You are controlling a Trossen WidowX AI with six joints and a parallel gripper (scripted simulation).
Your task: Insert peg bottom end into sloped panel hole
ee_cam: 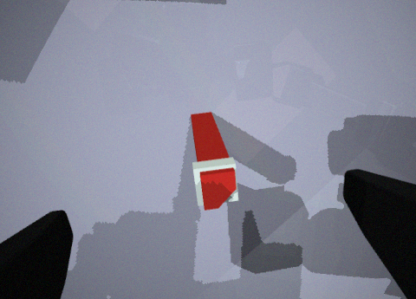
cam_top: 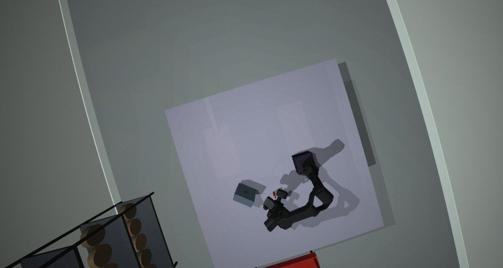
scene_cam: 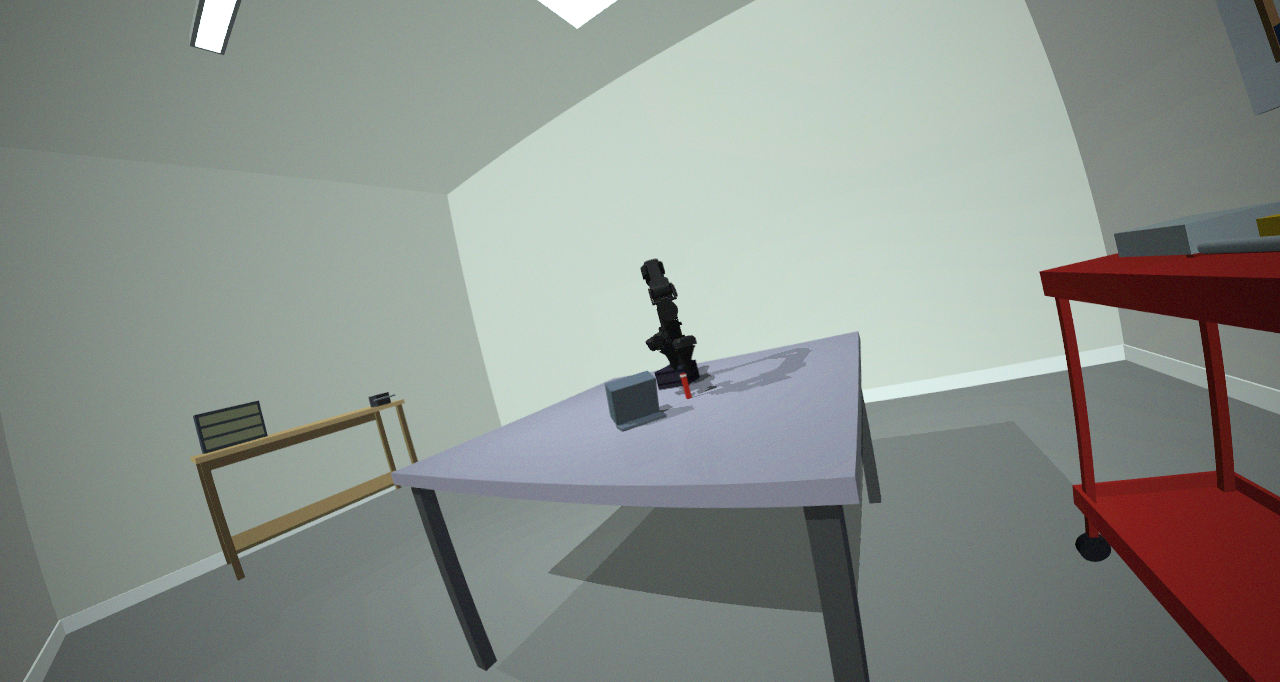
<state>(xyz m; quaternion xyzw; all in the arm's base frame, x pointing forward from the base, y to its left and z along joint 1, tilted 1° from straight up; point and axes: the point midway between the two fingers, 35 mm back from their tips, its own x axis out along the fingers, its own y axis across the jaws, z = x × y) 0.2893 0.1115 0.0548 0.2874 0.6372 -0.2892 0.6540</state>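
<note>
My gripper tip is 4 cm above the red square-sided peg. Round my gripper tip: panel block: 18 cm ahead, 10 cm to the right, 2 cm below.
</note>
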